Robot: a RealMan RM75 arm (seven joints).
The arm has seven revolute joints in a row. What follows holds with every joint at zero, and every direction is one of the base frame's.
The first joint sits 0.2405 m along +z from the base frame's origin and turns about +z.
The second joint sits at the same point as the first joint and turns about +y.
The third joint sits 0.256 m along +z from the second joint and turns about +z.
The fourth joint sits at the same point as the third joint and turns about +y.
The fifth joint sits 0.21 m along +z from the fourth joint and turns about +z.
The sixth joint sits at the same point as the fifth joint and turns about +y.
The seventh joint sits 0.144 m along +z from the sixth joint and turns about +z.
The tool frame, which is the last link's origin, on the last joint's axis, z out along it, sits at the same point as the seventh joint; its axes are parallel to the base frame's.
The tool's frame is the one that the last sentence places.
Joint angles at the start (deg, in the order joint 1, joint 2, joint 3, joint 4, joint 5, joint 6, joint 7):
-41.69 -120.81 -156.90 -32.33 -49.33 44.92 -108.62
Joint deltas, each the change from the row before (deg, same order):
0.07 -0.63 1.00 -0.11 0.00 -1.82 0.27
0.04 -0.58 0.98 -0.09 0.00 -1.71 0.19
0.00 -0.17 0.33 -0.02 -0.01 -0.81 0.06
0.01 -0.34 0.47 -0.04 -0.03 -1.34 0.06
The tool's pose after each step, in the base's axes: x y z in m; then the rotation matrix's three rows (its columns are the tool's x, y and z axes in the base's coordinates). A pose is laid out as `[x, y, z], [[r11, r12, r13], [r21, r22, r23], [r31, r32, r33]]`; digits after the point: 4 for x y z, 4 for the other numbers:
[-0.3075, 0.4271, 0.0138], [[0.4498, 0.8804, -0.1500], [0.6067, -0.1780, 0.7748], [0.6554, -0.4395, -0.6142]]
[-0.3073, 0.4273, 0.0101], [[0.4615, 0.8716, -0.1655], [0.6055, -0.1731, 0.7768], [0.6484, -0.4587, -0.6076]]
[-0.3076, 0.4277, 0.0094], [[0.4658, 0.8678, -0.1733], [0.6038, -0.1685, 0.7791], [0.6469, -0.4675, -0.6025]]
[-0.3080, 0.4282, 0.0080], [[0.4707, 0.8625, -0.1857], [0.6013, -0.1595, 0.7830], [0.6457, -0.4802, -0.5937]]

